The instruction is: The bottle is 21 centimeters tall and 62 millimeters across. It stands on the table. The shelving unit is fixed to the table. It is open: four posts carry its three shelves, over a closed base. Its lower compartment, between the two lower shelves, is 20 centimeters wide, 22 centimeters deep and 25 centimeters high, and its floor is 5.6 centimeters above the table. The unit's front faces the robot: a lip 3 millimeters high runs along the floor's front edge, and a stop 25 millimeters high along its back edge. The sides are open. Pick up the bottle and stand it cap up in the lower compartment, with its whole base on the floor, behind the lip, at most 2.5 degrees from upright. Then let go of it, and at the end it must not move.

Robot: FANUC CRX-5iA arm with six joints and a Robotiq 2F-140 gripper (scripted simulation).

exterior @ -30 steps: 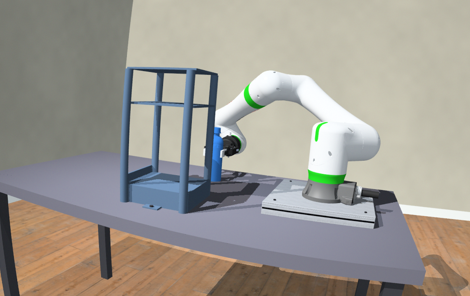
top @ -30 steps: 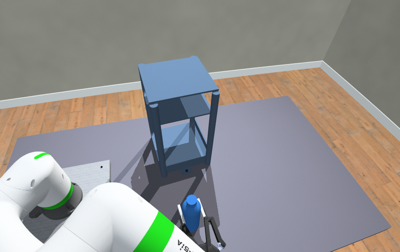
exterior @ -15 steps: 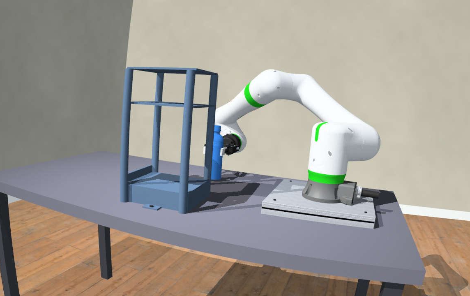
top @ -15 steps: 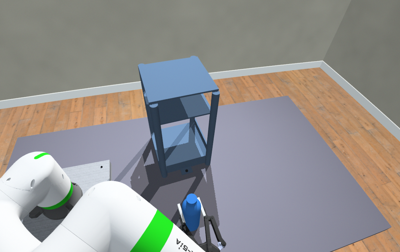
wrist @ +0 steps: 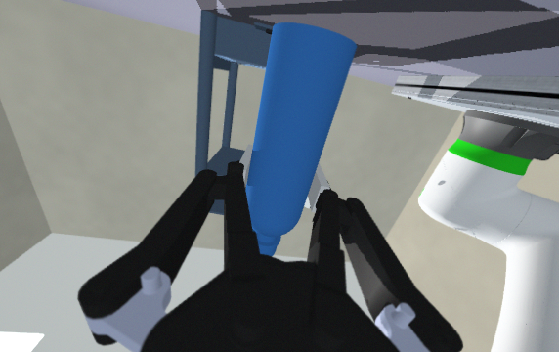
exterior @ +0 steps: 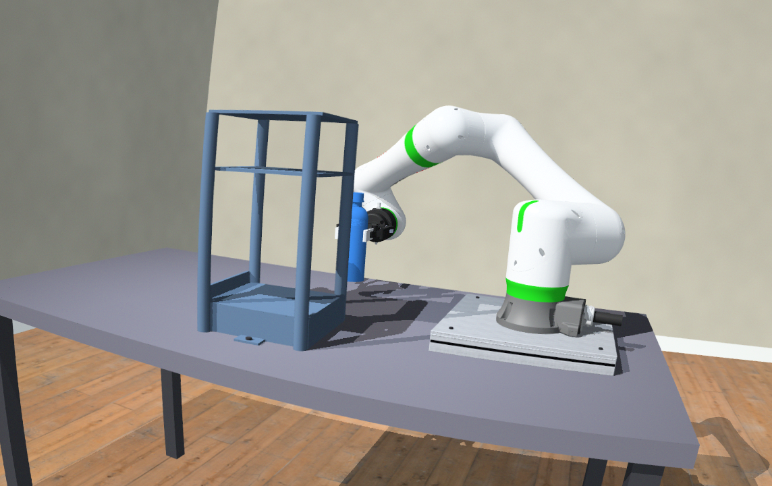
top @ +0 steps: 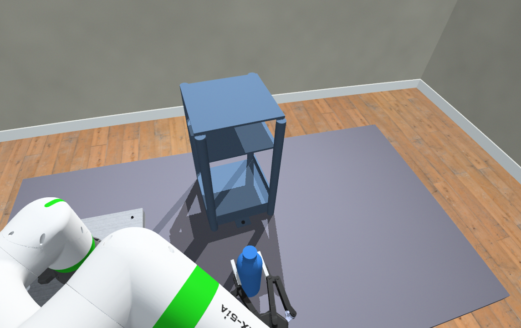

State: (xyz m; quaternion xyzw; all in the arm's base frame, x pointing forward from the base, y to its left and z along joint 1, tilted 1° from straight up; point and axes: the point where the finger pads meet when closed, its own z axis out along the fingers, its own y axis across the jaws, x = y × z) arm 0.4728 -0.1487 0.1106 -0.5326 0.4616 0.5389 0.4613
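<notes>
The blue shelving unit lies 35 cm to the left of my hand and 5 cm above it.
</notes>
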